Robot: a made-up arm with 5 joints.
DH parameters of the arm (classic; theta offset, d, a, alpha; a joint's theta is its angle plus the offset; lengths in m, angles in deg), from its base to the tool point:
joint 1: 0 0.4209 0 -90
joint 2: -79.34 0 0.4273 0
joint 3: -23.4 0 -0.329 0
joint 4: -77.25 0 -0.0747 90
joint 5: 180 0.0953 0 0
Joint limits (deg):
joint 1: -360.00..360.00
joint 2: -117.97..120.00
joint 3: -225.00..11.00
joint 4: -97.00..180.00
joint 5: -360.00..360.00
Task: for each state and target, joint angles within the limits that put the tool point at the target. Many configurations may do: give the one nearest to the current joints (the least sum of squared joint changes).
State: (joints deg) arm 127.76 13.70 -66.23 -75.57 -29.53
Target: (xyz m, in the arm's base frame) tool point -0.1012 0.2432 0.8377
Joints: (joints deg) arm 112.59 -14.94 -39.01 -91.22 -29.53
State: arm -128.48 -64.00 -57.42 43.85 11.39
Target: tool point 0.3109 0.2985 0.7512
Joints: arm -136.17 -115.98 -59.59 47.34 11.39
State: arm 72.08 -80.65 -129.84 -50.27 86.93
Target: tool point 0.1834 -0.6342 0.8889
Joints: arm 106.13 -71.10 -127.27 -45.25 86.93
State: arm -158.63 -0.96 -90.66 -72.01 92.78
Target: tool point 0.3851 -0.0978 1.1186
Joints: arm -194.25 -46.42 -125.86 -48.59 92.78
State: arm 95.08 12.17 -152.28 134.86 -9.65
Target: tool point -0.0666 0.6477 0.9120
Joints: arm 95.87 36.32 -160.51 91.94 -9.65
